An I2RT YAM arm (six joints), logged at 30 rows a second.
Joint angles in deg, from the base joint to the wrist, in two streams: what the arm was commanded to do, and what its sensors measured. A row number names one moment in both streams.
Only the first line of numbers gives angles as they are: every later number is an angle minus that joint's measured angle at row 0.
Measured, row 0:
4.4, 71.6, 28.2, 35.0, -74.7, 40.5
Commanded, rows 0 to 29:
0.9, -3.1, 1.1, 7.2, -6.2, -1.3
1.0, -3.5, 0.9, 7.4, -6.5, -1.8
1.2, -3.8, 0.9, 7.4, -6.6, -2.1
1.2, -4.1, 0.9, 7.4, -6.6, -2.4
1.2, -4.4, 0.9, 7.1, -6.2, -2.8
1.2, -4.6, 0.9, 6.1, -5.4, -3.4
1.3, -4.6, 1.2, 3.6, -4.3, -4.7
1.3, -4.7, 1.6, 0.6, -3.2, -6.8
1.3, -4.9, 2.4, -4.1, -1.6, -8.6
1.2, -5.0, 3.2, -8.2, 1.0, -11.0
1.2, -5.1, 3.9, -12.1, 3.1, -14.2
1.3, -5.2, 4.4, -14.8, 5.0, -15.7
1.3, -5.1, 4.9, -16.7, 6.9, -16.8
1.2, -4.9, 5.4, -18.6, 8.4, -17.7
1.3, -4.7, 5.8, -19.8, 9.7, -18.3
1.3, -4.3, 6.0, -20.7, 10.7, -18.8
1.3, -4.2, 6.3, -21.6, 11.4, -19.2
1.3, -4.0, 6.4, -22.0, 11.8, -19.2
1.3, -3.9, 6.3, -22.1, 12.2, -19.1
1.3, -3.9, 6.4, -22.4, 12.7, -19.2
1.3, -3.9, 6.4, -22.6, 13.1, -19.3
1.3, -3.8, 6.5, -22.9, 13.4, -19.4
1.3, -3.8, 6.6, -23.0, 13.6, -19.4
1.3, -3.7, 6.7, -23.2, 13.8, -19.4
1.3, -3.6, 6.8, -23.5, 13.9, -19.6
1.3, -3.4, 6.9, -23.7, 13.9, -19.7
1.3, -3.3, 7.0, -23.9, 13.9, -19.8
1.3, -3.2, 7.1, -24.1, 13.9, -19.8
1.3, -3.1, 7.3, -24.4, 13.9, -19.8
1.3, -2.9, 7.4, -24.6, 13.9, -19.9
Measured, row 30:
0.7, -3.4, 4.2, -24.0, 13.2, -18.5
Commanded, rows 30 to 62:
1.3, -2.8, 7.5, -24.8, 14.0, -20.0
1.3, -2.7, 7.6, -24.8, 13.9, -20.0
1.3, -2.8, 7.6, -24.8, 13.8, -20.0
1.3, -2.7, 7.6, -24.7, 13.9, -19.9
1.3, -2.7, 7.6, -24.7, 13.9, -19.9
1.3, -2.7, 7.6, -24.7, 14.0, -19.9
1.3, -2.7, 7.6, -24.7, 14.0, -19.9
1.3, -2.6, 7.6, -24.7, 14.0, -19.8
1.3, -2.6, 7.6, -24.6, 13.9, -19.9
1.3, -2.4, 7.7, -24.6, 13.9, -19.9
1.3, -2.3, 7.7, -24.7, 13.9, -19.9
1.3, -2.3, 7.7, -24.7, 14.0, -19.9
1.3, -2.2, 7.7, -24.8, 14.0, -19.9
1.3, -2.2, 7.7, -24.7, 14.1, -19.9
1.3, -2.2, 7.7, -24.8, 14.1, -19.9
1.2, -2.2, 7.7, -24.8, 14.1, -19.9
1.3, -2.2, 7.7, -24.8, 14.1, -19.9
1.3, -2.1, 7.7, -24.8, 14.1, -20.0
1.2, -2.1, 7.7, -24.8, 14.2, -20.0
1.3, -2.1, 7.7, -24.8, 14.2, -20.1
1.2, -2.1, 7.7, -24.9, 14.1, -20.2
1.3, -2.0, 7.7, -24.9, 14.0, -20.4
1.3, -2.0, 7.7, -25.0, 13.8, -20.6
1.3, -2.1, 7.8, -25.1, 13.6, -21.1
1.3, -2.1, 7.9, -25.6, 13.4, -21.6
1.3, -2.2, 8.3, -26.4, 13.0, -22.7
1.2, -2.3, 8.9, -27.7, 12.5, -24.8
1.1, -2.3, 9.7, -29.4, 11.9, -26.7
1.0, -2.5, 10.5, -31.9, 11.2, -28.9
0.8, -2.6, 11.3, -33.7, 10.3, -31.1
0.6, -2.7, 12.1, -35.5, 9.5, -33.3
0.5, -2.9, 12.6, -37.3, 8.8, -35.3
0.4, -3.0, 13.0, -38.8, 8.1, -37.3
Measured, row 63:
0.6, -2.0, 8.5, -32.7, 12.3, -27.2
